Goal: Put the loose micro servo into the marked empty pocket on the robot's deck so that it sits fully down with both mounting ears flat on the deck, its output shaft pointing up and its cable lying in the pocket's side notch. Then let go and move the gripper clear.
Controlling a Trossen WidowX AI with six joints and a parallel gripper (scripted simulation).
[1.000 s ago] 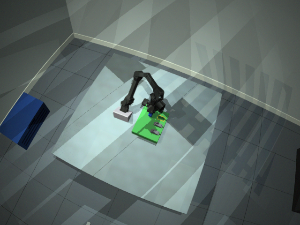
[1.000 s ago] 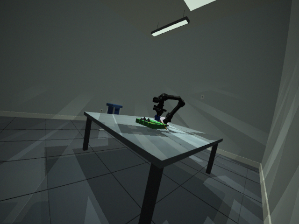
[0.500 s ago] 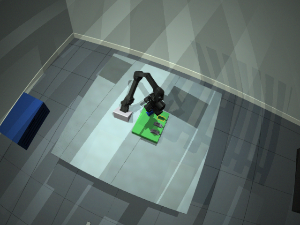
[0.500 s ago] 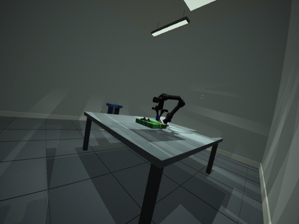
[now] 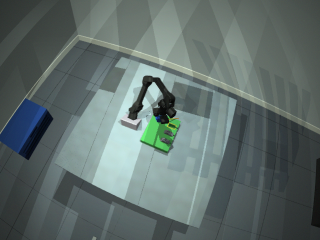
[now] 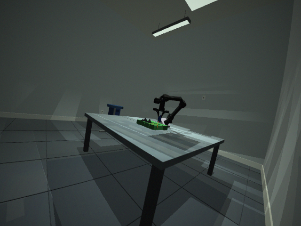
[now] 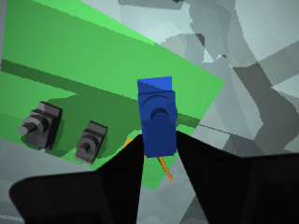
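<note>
Right now my gripper tip is 100 mm above the green deck and 70 mm to the left of it.
</note>
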